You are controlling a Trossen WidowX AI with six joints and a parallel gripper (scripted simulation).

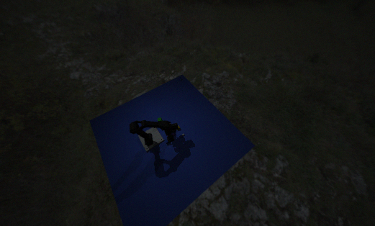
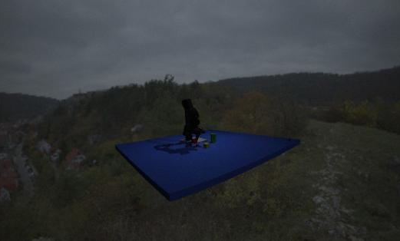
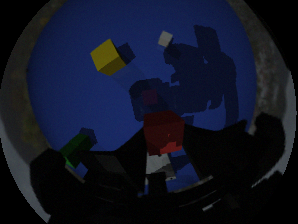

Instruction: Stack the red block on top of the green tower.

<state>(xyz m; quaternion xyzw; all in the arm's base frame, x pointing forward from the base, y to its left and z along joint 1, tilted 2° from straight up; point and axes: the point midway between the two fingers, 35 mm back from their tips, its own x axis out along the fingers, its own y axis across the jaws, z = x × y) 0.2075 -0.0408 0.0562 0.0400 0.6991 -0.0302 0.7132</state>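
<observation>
My gripper tip is now 120 mm short of the yellow block, 50 mm to the right of it and 20 mm above it. The rest, counted from my gripper tip: red block: 10 mm above.
</observation>
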